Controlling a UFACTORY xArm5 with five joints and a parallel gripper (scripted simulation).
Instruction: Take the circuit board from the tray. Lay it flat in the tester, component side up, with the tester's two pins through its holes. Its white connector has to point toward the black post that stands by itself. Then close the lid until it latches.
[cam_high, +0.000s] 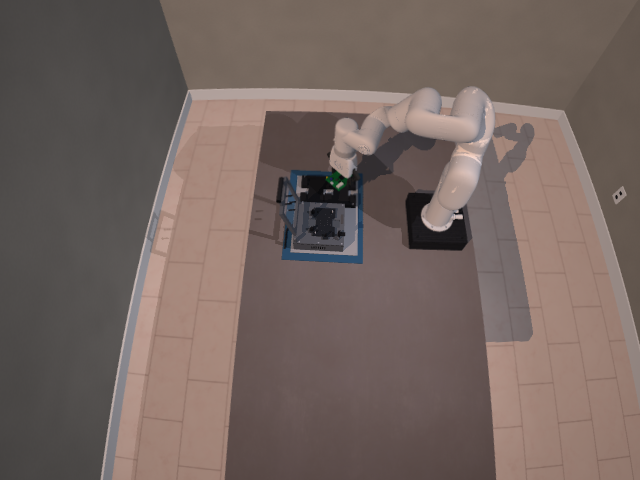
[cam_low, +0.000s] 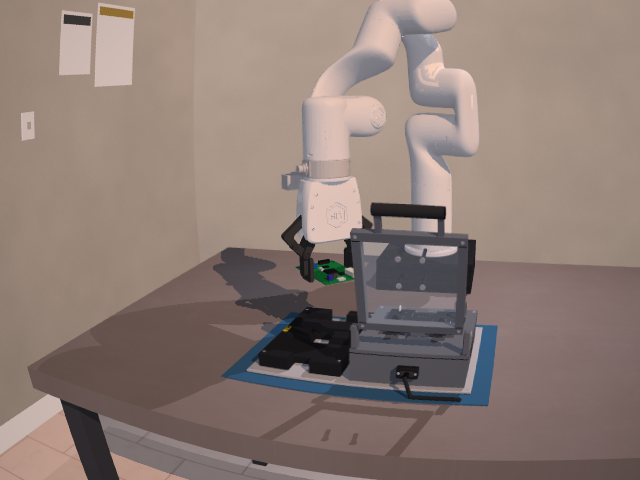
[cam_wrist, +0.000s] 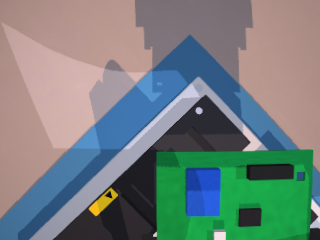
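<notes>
My hand is right at the green circuit board. From my hand the other things lie so: clear lid (190 mm ahead, 160 mm to the left, 60 mm above); nest (170 mm to the left, 70 mm ahead, 50 mm below).
</notes>
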